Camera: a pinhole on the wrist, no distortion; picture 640 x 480 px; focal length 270.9 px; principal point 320.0 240.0 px. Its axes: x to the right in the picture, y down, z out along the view. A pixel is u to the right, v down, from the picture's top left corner.
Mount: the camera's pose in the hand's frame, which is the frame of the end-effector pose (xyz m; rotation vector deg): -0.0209 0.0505 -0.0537 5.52 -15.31 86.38
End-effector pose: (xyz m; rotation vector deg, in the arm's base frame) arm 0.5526 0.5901 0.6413 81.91 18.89 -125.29
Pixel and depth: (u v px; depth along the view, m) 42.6 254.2 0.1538
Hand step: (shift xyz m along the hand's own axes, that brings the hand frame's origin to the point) -0.0529 -0.1370 0.0574
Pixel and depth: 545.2 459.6 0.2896
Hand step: -0.2774 0.2339 0.2586
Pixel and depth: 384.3 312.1 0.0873
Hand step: -0.0531 0.0523 0.0332
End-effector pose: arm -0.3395 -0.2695 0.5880 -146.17 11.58 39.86
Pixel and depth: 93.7 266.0 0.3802
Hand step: -0.1135 -0.3422 0.2361
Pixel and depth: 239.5 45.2 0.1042
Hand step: 0.0403 -0.0082 0.0475
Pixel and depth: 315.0 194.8 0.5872
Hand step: 0.0086 -0.1002 0.5216
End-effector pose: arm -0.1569 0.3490 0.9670 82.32 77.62 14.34
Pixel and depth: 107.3 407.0 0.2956
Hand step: -0.2450 -0.2303 0.1593
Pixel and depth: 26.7 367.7 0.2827
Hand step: -0.1980 -0.3024 0.1346
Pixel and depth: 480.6 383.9 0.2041
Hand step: -0.1470 0.1287 0.1608
